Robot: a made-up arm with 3 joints. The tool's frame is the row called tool.
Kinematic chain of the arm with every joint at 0, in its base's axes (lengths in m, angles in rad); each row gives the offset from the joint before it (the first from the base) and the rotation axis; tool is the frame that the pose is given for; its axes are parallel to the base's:
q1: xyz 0 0 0.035 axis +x
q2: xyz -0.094 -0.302 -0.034 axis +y
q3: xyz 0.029 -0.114 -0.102 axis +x
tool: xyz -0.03 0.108 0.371
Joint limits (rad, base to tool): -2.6..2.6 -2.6..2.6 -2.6..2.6
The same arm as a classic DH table. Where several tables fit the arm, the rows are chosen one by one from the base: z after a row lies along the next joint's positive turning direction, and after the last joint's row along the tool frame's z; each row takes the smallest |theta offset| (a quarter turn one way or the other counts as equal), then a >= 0, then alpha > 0; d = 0 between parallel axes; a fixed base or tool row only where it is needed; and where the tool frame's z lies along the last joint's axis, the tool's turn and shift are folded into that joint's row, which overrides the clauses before.
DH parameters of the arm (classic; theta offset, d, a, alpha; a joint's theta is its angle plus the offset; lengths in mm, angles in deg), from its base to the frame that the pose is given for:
base (fixed): 90.00 35.0 0.0 90.00
q1: -90.00 -94.0 34.0 -90.00
q2: 0.00 -416.0 102.0 90.00
q3: 90.00 -1.0 108.0 -90.00
tool (fixed): -90.00 371.0 0.0 0.00
Joint limits (deg, base to tool): -148.97..148.97 -148.97..148.97 -148.97..148.97

